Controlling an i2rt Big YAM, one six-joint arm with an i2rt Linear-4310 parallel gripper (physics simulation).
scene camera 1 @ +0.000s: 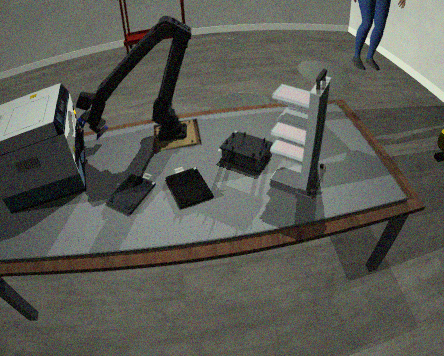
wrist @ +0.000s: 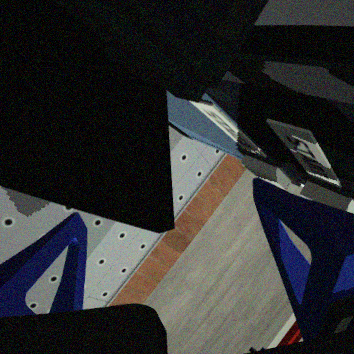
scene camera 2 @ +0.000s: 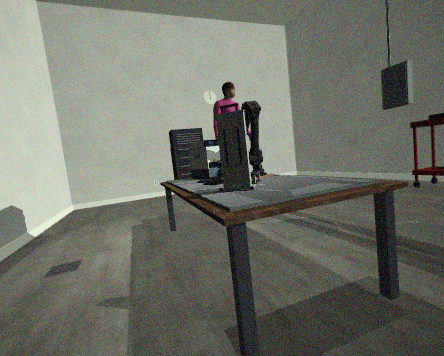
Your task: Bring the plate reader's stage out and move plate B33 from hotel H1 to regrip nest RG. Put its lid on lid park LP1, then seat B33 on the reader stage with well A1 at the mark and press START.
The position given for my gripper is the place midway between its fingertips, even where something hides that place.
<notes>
My gripper (wrist: 165, 204) is open and touches a column of round buttons. Also in view: a dark stage door (wrist: 90, 135).
</notes>
